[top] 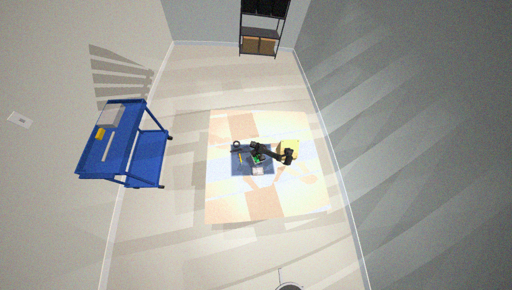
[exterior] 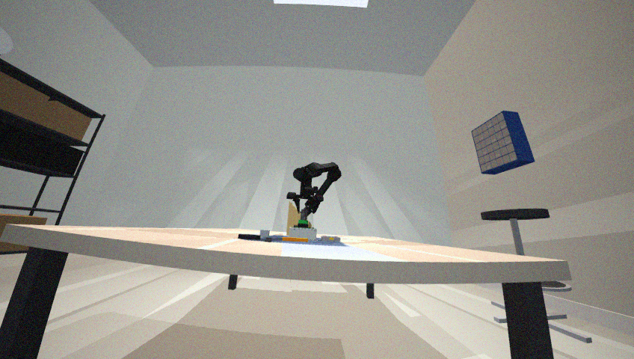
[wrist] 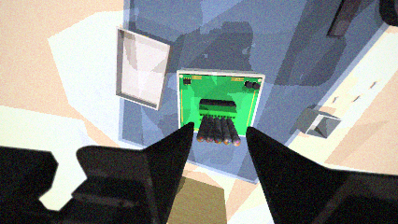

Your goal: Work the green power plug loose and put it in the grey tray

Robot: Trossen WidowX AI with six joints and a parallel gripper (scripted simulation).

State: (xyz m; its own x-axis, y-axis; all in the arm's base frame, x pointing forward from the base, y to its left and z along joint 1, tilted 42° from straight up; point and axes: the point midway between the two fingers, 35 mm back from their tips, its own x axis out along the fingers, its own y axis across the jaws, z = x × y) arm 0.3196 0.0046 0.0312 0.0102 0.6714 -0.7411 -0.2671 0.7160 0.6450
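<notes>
My gripper tip is 30 mm above the green power plug. Round my gripper tip: blue mat: 120 mm below, 40 mm ahead; dark bar: 210 mm ahead, 120 mm below, 110 mm to the right.
</notes>
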